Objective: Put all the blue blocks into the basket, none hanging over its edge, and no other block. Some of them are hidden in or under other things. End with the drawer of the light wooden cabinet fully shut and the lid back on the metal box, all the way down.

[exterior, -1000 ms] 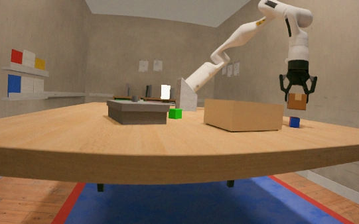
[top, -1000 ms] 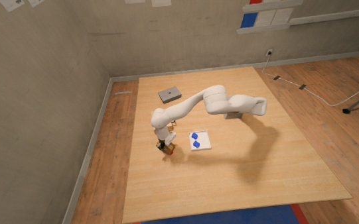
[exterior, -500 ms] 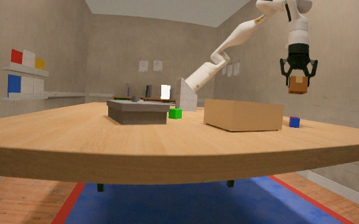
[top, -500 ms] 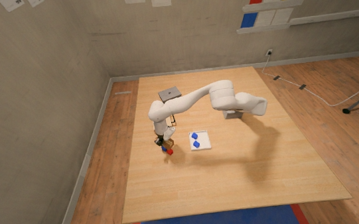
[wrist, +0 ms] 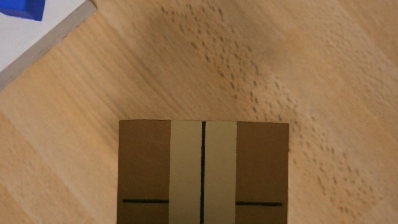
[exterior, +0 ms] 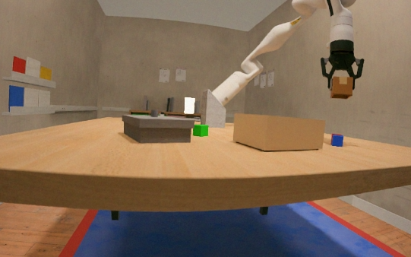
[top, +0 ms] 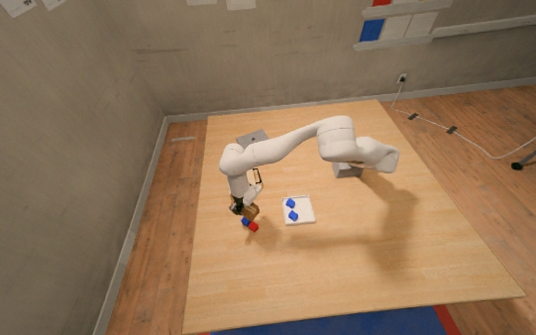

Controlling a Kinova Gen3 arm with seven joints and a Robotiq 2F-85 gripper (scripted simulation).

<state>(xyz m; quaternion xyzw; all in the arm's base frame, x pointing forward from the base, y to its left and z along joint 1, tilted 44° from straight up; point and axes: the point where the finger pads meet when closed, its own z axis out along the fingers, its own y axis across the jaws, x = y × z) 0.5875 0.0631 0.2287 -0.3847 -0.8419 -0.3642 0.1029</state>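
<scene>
Now: hand 400 mm to the left of the green block, 170 mm past it and 170 mm above it. Also, from my hand: brown cardboard box: right at my hand; then red block: 170 mm below, 20 mm to the left, 20 mm behind; then light wooden cabinet: 250 mm to the right, 150 mm below.
</scene>
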